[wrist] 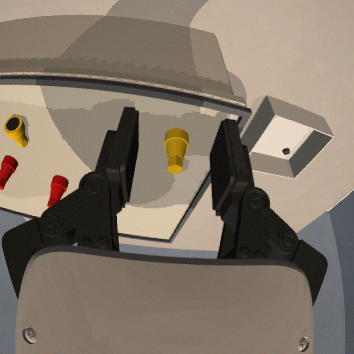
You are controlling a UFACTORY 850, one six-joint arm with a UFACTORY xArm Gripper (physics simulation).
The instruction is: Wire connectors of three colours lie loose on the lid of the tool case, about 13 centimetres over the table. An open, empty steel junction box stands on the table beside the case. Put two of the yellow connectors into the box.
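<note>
A yellow connector (176, 150) lies on the lid (150, 222) of the tool case, near the lid's right end. In the picture it shows between the fingers of my gripper (179, 162), which is partly open with a gap on both sides of it. A second yellow connector (16, 131) lies on the lid at the far left, its dark hollow end showing. The steel junction box (272, 165) stands open on the table just right of the case, with a small dark hole in its floor and no connector showing inside.
Two red connectors (58, 190) (7, 172) lie on the lid left of my gripper. The case's raised dark edge runs along the lid's back and right side. The table (290, 45) stretches behind and right of the case. Shadows fall across the lid.
</note>
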